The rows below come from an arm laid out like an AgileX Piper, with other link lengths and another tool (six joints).
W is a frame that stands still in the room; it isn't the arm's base.
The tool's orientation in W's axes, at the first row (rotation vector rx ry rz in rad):
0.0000 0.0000 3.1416
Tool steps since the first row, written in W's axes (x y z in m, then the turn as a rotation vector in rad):
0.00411 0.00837 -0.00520 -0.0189 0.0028 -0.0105
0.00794 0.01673 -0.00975 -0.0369 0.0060 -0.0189
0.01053 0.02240 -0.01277 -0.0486 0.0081 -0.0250
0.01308 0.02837 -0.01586 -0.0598 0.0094 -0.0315
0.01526 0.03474 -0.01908 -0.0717 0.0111 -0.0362
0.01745 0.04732 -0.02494 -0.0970 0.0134 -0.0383
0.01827 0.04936 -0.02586 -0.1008 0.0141 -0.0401
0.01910 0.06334 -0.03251 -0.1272 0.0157 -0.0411
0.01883 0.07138 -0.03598 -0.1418 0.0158 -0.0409
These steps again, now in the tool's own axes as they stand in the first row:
-0.00411 -0.00837 -0.00520 0.0189 -0.0028 -0.0105
-0.00794 -0.01673 -0.00975 0.0369 -0.0060 -0.0189
-0.01053 -0.02240 -0.01277 0.0486 -0.0081 -0.0250
-0.01308 -0.02837 -0.01586 0.0598 -0.0094 -0.0315
-0.01526 -0.03474 -0.01908 0.0717 -0.0111 -0.0362
-0.01745 -0.04732 -0.02494 0.0970 -0.0134 -0.0383
-0.01827 -0.04936 -0.02586 0.1008 -0.0141 -0.0401
-0.01910 -0.06334 -0.03251 0.1272 -0.0157 -0.0411
-0.01883 -0.07138 -0.03598 0.1418 -0.0158 -0.0409

